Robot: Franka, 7 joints.
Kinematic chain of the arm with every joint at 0, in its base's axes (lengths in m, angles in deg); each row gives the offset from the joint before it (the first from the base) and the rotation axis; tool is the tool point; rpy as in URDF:
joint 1: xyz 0 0 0.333 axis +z
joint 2: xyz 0 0 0 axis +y
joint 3: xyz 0 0 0.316 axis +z
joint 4: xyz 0.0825 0 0 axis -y
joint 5: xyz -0.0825 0 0.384 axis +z
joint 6: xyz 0 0 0 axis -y
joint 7: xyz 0.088 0 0 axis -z
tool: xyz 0 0 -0.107 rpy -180 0 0
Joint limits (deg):
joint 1: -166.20..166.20
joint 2: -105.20..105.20
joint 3: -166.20..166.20
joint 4: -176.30..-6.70
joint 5: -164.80..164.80
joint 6: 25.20..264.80
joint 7: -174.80..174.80
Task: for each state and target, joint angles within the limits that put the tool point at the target. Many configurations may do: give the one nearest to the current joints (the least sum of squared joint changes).
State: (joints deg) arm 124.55 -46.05 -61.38 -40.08 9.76 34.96 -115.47
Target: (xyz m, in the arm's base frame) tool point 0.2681 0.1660 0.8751
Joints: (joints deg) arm 133.71 -31.46 -57.27 -50.97 10.53 34.91 -115.47
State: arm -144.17 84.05 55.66 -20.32 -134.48 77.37 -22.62
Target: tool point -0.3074 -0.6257 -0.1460
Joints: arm -128.75 105.20 36.05 -41.41 -137.65 112.27 -22.62
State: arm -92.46 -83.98 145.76 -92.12 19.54 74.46 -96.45
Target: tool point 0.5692 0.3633 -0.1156
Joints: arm -121.51 -99.47 136.80 -49.83 21.62 118.56 -96.45
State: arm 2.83 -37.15 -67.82 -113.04 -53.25 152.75 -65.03
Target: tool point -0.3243 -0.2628 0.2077
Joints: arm -39.50 -23.59 -105.45 -146.97 -52.95 133.95 -65.03
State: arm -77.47 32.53 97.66 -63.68 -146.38 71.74 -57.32
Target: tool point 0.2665 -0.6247 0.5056
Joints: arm -104.04 51.35 76.55 -84.06 -132.34 50.52 -57.32
